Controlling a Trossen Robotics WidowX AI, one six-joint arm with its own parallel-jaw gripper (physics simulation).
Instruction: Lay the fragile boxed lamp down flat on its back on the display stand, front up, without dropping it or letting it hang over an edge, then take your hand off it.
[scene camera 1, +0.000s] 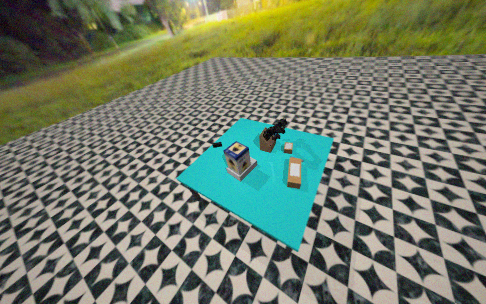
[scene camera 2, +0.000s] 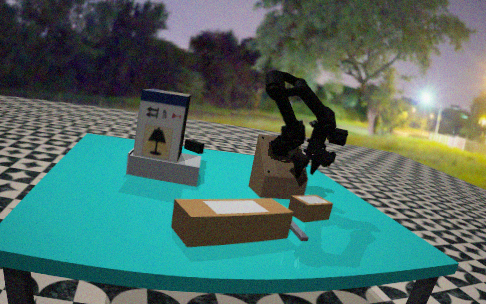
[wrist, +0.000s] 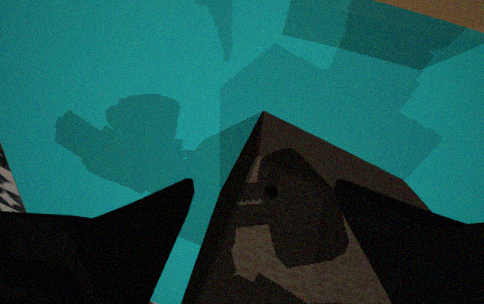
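Pixels of known places: gripper, fingertip midpoint: (scene camera 1: 274, 137) (scene camera 2: 304, 176) (wrist: 263, 185); arm's base, link origin: (scene camera 1: 265, 135) (scene camera 2: 279, 148).
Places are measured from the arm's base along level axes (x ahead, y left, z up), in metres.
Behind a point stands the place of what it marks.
Note:
The boxed lamp (scene camera 1: 238, 159) @(x 0.519, y -0.044, z 0.105 m) (scene camera 2: 162, 125) @(x 0.451, y -0.027, z 0.027 m) is a tall white carton with a blue top band and lamp pictures. It stands upright on the low grey display stand (scene camera 1: 243, 174) @(x 0.522, y -0.042, z -0.089 m) (scene camera 2: 164, 172) @(x 0.422, y -0.007, z -0.138 m); its lamp-picture face is turned toward scene camera 2. Part of the stand's top shows beside it, on the right in scene camera 2. My gripper (scene camera 2: 306, 174) @(x -0.091, y 0.076, z -0.079 m) (wrist: 263, 185) @(x -0.091, y 0.076, z -0.079 m) is open and empty, pointing down near the brown wedge-shaped block, well away from the lamp box. The lamp box does not show in the wrist view.
The brown wedge block (scene camera 1: 267, 144) @(x 0.076, y 0.051, z -0.057 m) (scene camera 2: 270, 177) @(x 0.056, y 0.090, z -0.091 m) (wrist: 255, 242) @(x -0.084, y 0.056, z -0.053 m) stands by the arm. A long cardboard box (scene camera 1: 294, 183) @(x 0.431, y 0.438, z -0.100 m) (scene camera 2: 235, 230) @(x 0.298, y 0.463, z -0.132 m), a small one (scene camera 1: 288, 150) @(x 0.021, y 0.271, z -0.124 m) (scene camera 2: 310, 212) @(x -0.007, y 0.306, z -0.137 m) and a grey bar (scene camera 2: 300, 232) @(x 0.080, y 0.412, z -0.159 m) lie on the turquoise table (scene camera 1: 260, 210) @(x 0.747, y 0.250, z -0.171 m) (scene camera 2: 90, 225) @(x 0.657, y 0.421, z -0.171 m). A small black block (scene camera 1: 217, 145) @(x 0.215, y -0.564, z -0.144 m) (scene camera 2: 194, 146) @(x 0.206, y -0.552, z -0.141 m) shows behind the stand.

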